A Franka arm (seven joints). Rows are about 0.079 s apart.
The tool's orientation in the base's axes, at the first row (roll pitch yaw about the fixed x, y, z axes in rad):
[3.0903, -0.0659, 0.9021]
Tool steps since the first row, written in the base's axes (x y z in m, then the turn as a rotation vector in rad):
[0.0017, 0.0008, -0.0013, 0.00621, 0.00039, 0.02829]
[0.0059, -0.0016, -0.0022, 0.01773, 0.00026, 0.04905]
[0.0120, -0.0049, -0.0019, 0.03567, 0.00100, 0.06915]
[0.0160, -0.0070, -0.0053, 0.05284, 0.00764, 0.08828]
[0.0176, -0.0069, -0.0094, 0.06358, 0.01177, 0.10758]
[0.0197, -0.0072, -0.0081, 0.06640, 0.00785, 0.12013]
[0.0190, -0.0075, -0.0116, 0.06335, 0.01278, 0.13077]
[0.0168, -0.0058, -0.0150, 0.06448, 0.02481, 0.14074]
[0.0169, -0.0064, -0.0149, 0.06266, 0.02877, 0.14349]
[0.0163, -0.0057, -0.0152, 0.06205, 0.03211, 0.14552]
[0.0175, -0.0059, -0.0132, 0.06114, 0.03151, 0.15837]
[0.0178, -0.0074, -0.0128, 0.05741, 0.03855, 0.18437]
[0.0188, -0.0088, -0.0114, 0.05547, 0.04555, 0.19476]
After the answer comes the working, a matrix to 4 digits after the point.
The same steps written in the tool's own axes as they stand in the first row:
[0.0016, 0.0008, 0.0014, 0.00601, 0.00606, -0.02768]
[0.0023, 0.0055, 0.0026, 0.01440, 0.01620, -0.04744]
[0.0035, 0.0123, 0.0028, 0.02740, 0.03079, -0.06600]
[0.0041, 0.0166, 0.0064, 0.04448, 0.04106, -0.08354]
[0.0049, 0.0176, 0.0107, 0.05563, 0.04787, -0.10182]
[0.0060, 0.0195, 0.0095, 0.05513, 0.05316, -0.11418]
[0.0051, 0.0189, 0.0129, 0.05781, 0.04825, -0.12493]
[0.0049, 0.0160, 0.0162, 0.06858, 0.04216, -0.13454]
[0.0045, 0.0164, 0.0161, 0.07074, 0.03842, -0.13734]
[0.0046, 0.0155, 0.0164, 0.07311, 0.03597, -0.13935]
[0.0053, 0.0167, 0.0145, 0.07292, 0.03629, -0.15224]
[0.0044, 0.0179, 0.0141, 0.07784, 0.03033, -0.17831]
[0.0040, 0.0196, 0.0127, 0.08280, 0.02499, -0.18869]

The tool's axes in the first row as the columns of a matrix, in the base's axes (rounded; the answer above uses it unrounded):
[0.6186, 0.7815, 0.0810]
[0.7829, -0.6218, 0.0198]
[0.0659, 0.0512, -0.9965]

